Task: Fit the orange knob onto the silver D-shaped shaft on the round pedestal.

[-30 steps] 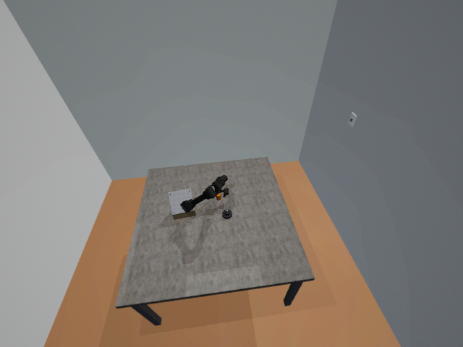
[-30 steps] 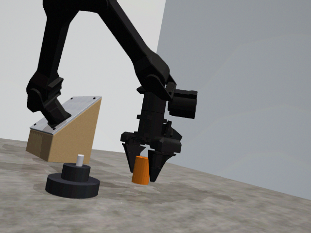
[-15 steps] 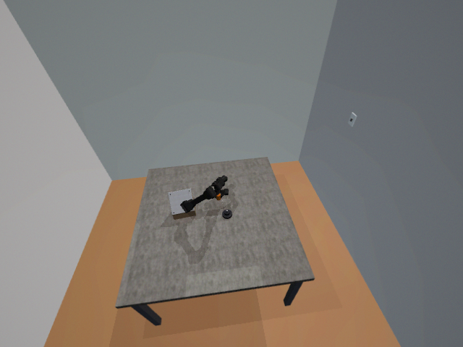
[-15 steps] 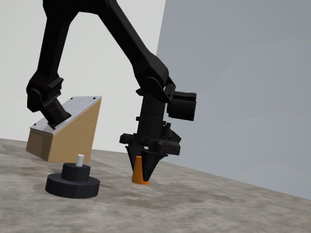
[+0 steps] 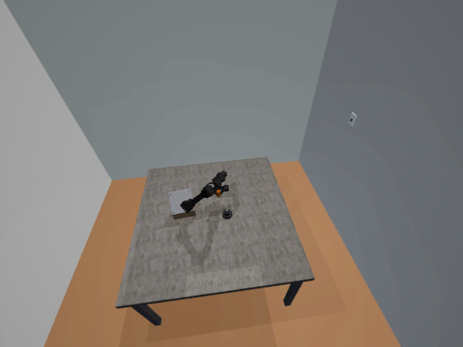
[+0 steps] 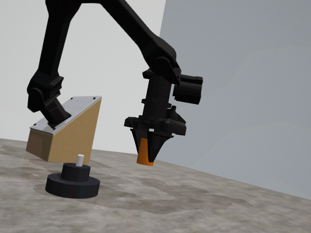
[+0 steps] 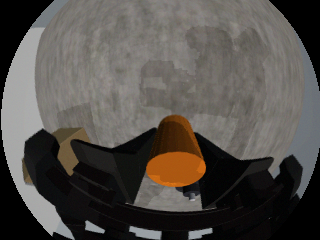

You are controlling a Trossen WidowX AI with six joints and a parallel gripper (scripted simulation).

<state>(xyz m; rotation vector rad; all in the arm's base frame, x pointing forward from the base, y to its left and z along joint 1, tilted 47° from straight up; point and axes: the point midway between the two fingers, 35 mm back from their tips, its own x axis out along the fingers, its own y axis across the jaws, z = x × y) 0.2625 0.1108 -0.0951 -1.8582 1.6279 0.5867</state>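
Now: gripper tip 30 mm below the orange knob. The rest, counted from my gripper tip: round pedestal (190 mm to the right, 70 mm ahead, 20 mm below).
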